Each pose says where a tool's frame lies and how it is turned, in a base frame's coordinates. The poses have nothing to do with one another.
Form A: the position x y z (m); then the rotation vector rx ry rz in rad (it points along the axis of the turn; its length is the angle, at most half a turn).
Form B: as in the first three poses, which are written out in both.
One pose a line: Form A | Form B
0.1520, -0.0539, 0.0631, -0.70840, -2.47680, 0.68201 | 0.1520, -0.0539, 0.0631, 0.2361, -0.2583, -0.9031, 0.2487
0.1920, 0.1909, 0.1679, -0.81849, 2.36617, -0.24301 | 0.1920, 0.1909, 0.1679, 0.3080, -0.3096, 0.8949, -0.0919
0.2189, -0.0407, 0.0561, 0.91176, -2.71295, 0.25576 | 0.2189, -0.0407, 0.0561, 0.1337, 0.3145, -0.9357, 0.0882
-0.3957, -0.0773, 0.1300, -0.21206, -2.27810, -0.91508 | -0.3957, -0.0773, 0.1300, 0.3323, -0.0812, -0.8720, -0.3503
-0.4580, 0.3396, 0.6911, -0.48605, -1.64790, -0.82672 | -0.4580, 0.3396, 0.6911, 0.5790, -0.2079, -0.7047, -0.3535
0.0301, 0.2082, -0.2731, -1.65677, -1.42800, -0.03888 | 0.0301, 0.2082, -0.2731, 0.4591, -0.6728, -0.5799, -0.0158
